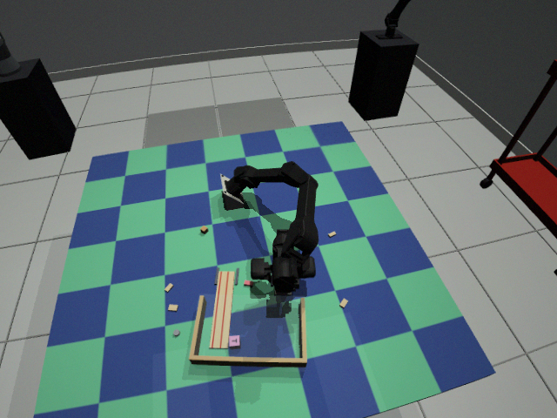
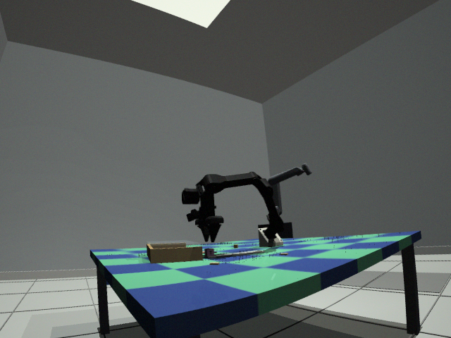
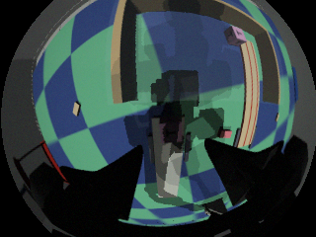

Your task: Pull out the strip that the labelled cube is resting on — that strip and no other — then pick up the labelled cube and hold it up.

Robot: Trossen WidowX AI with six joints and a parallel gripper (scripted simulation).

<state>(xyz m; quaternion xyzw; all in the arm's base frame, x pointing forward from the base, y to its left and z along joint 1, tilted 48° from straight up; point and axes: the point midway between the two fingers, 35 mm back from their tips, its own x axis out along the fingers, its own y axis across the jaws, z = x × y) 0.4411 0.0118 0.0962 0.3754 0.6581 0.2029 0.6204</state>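
My gripper tip is now 5 cm past the red block, 10 cm to the left of it and 6 cm above it. The rest, counted from my gripper tip: grey disc (5 cm ahead, 35 cm to the right, 6 cm below).
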